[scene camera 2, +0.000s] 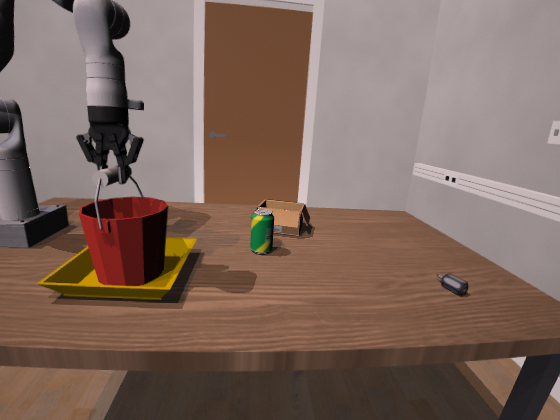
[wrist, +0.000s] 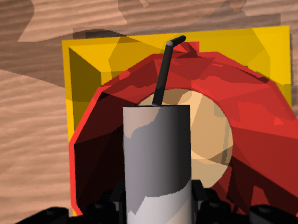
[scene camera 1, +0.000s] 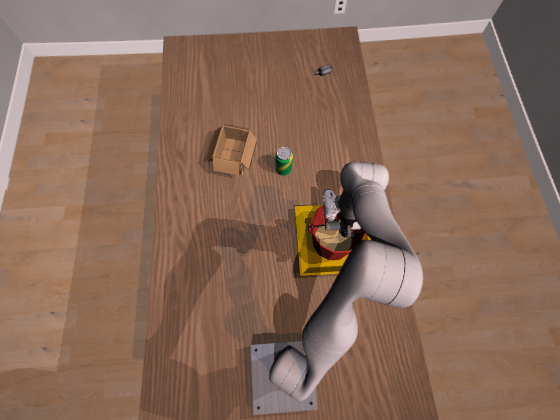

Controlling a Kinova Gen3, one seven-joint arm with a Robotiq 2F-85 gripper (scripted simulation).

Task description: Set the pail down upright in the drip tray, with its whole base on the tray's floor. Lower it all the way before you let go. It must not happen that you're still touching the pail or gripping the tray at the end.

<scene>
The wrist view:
my gripper: 159,197
pail: 236,114
drip tray: 88,63
</scene>
